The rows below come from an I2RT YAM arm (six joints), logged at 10 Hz.
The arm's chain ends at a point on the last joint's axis. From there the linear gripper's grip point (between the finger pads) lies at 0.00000 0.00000 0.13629 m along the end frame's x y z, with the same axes.
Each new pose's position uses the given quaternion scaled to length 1; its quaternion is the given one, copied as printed.
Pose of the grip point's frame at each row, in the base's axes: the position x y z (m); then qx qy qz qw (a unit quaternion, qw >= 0):
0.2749 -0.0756 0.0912 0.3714 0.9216 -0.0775 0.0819
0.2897 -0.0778 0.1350 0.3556 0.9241 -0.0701 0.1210
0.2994 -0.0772 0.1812 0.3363 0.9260 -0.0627 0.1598
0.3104 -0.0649 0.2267 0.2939 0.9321 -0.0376 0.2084
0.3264 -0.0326 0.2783 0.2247 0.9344 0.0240 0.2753
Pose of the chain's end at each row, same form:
0.2622 -0.0478 0.2240 0.3714 0.9216 -0.0775 0.0819
0.2660 -0.0484 0.2660 0.3556 0.9241 -0.0701 0.1210
0.2648 -0.0467 0.3095 0.3363 0.9260 -0.0627 0.1598
0.2605 -0.0387 0.3508 0.2939 0.9321 -0.0376 0.2084
0.2548 -0.0219 0.3938 0.2247 0.9344 0.0240 0.2753

